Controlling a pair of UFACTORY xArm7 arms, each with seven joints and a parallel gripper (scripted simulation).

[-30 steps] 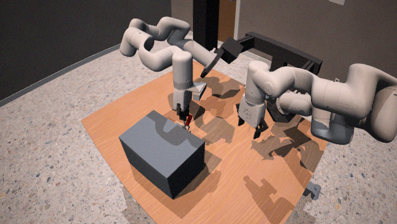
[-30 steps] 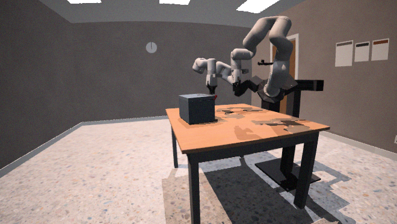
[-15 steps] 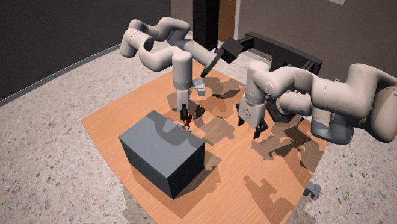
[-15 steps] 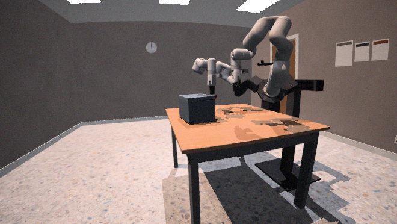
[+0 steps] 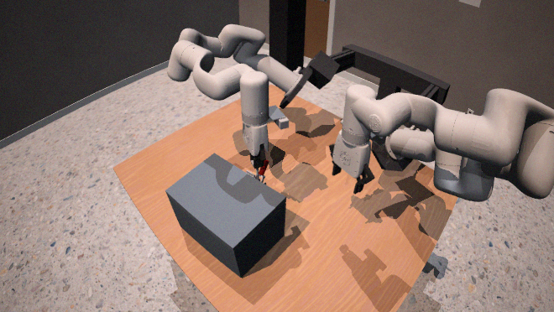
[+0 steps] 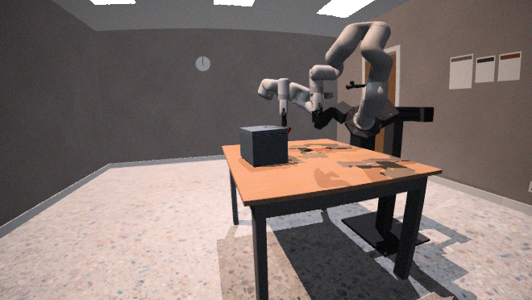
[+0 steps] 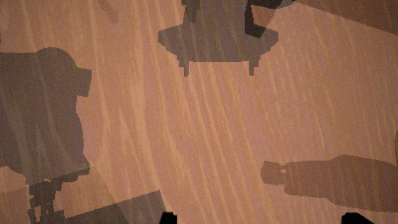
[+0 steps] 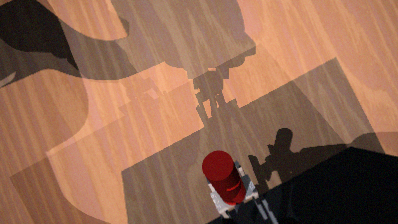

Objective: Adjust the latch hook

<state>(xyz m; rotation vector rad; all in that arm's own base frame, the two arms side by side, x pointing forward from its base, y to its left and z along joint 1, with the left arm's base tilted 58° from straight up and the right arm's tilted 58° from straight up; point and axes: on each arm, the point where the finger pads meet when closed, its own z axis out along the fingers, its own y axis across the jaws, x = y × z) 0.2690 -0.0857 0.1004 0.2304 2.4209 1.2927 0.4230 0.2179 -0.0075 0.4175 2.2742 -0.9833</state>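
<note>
The cross barrel lies 120 mm below my right hand.
</note>
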